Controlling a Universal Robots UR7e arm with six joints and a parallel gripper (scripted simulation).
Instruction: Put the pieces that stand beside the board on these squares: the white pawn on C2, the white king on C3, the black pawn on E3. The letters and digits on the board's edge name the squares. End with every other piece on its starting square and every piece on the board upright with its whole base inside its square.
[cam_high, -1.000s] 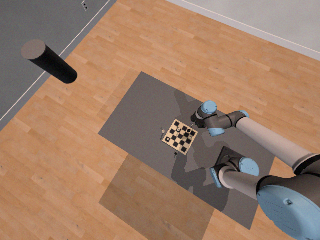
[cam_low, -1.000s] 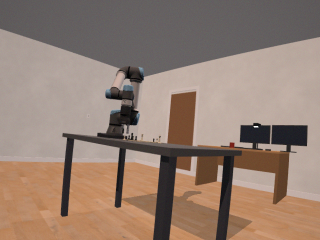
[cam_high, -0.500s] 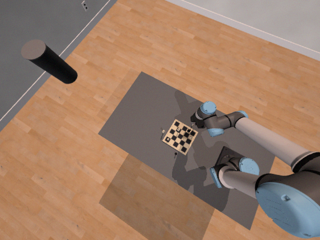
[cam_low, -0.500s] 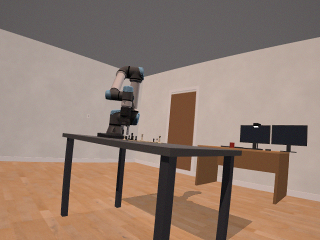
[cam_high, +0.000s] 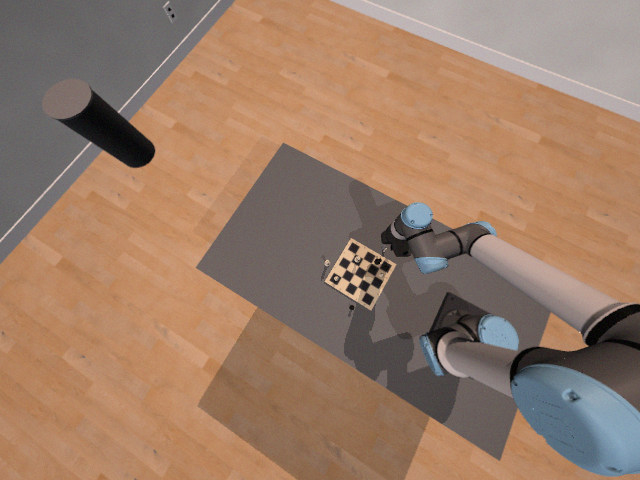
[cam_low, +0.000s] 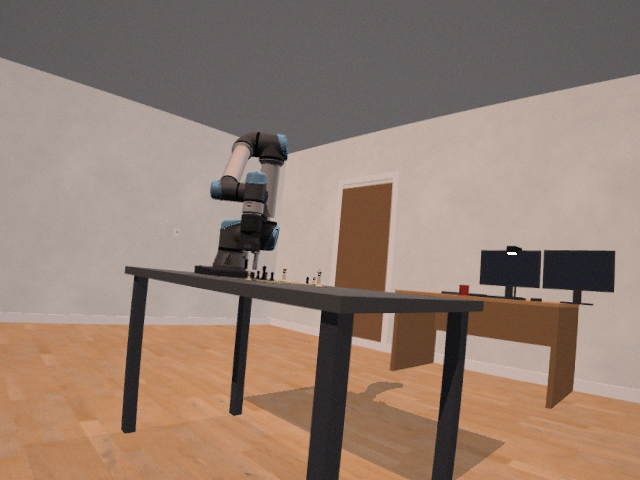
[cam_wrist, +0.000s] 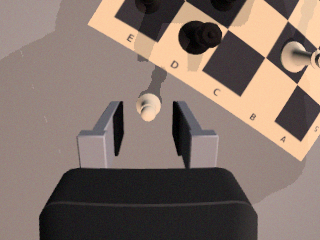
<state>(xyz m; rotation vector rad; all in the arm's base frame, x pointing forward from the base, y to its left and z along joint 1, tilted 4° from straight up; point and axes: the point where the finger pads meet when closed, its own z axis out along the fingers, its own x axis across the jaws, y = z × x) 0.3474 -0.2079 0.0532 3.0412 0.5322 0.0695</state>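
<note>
My hand is 7 cm short of the chessboard, 13 cm to the right of it and 5 cm above it. Also, from my hand: large black piece 1 cm ahead, 6 cm to the left, 3 cm below; white piece 21 cm ahead, 14 cm to the left, 3 cm below.
</note>
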